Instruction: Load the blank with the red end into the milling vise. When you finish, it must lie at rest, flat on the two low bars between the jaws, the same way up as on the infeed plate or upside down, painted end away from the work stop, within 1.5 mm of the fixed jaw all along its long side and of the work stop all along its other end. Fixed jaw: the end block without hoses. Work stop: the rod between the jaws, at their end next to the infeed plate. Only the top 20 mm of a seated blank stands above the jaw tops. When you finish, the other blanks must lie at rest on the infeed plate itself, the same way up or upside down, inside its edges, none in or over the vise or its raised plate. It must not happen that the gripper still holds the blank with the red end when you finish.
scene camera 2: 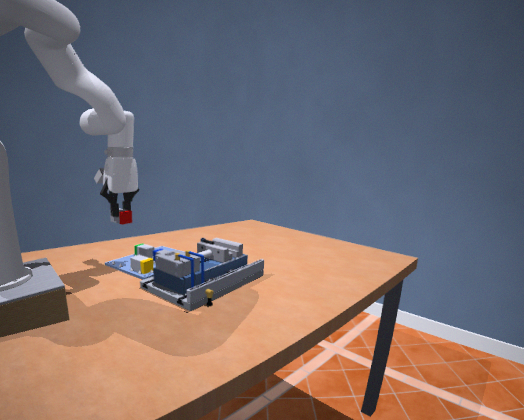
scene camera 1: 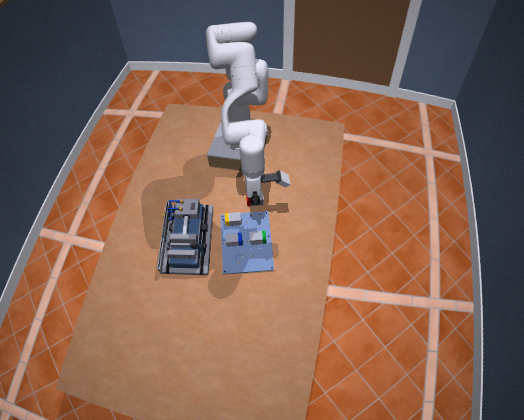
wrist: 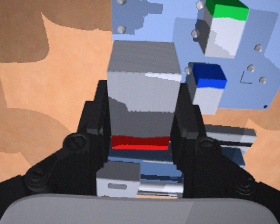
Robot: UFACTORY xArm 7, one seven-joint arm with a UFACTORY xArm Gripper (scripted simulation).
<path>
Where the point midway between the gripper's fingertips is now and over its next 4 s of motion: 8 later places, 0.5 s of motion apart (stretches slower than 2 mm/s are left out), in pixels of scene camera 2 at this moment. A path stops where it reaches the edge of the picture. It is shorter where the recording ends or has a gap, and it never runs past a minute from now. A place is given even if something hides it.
My gripper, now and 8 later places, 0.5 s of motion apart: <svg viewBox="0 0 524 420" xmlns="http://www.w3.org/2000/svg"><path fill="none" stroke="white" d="M120 215L120 216L121 217L126 218L139 218L150 220L166 221L181 223L196 224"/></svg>
</path>
